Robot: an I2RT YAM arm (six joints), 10 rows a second.
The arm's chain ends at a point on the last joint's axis. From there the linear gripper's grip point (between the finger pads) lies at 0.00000 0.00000 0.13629 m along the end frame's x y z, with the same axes.
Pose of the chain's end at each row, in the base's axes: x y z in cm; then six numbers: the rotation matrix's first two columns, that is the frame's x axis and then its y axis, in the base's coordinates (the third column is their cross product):
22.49 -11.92 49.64 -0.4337 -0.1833 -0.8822 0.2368 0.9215 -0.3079
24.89 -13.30 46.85 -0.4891 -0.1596 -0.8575 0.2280 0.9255 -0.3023
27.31 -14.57 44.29 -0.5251 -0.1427 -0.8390 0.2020 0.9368 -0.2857
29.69 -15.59 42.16 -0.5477 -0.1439 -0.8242 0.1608 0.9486 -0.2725
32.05 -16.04 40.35 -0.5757 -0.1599 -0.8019 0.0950 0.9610 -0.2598
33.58 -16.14 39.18 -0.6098 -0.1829 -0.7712 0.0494 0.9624 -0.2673
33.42 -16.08 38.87 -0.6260 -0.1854 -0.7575 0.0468 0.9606 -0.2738
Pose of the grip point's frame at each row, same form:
34.34 -16.59 44.78 -0.4337 -0.1833 -0.8822 0.2368 0.9215 -0.3079
36.36 -17.98 41.18 -0.4891 -0.1596 -0.8575 0.2280 0.9255 -0.3023
38.58 -18.92 37.98 -0.5251 -0.1427 -0.8390 0.2020 0.9368 -0.2857
40.88 -19.43 35.39 -0.5477 -0.1439 -0.8242 0.1608 0.9486 -0.2725
43.12 -19.12 33.02 -0.5757 -0.1599 -0.8019 0.0950 0.9610 -0.2598
44.36 -18.88 31.30 -0.6098 -0.1829 -0.7712 0.0494 0.9624 -0.2673
44.03 -18.90 30.79 -0.6260 -0.1854 -0.7575 0.0468 0.9606 -0.2738

